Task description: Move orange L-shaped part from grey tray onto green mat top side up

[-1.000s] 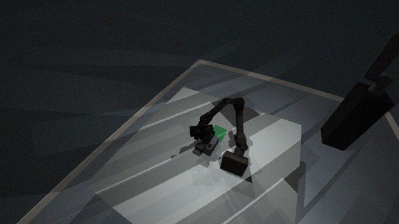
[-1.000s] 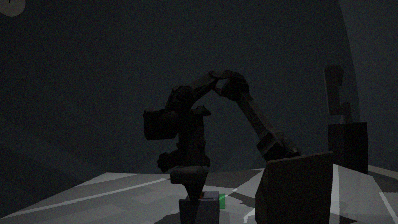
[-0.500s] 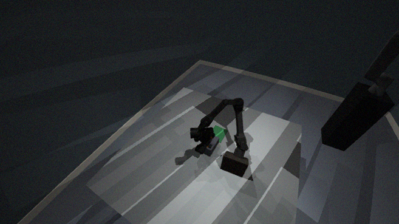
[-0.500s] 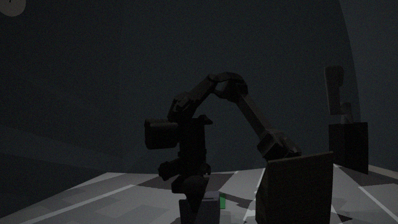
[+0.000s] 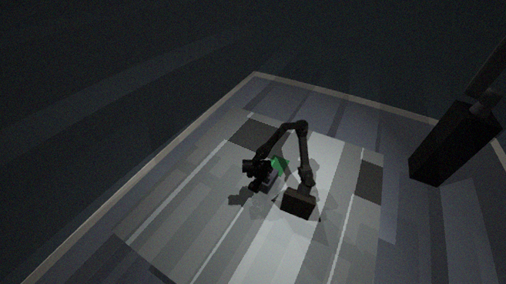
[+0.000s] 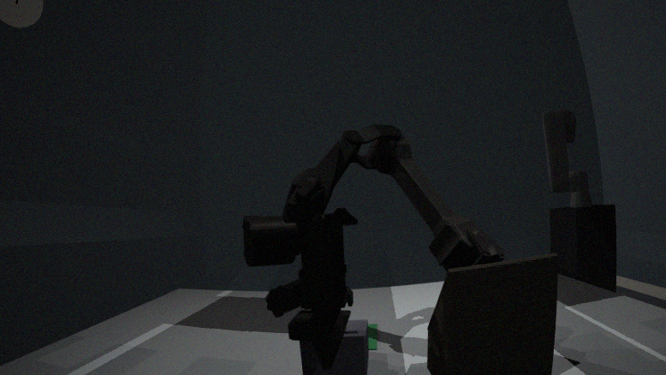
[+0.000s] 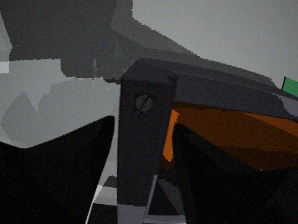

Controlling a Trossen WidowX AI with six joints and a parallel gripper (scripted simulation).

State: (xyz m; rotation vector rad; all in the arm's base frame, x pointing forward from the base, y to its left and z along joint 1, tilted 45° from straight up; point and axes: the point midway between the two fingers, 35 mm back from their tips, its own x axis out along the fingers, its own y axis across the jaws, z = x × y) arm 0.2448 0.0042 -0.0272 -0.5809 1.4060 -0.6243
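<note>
My gripper tip is now 10 mm past the orange L-shaped part and 40 mm to the left of it. Also, from my gripper tip: green mat 20 mm behind, 220 mm to the right, 60 mm below.
</note>
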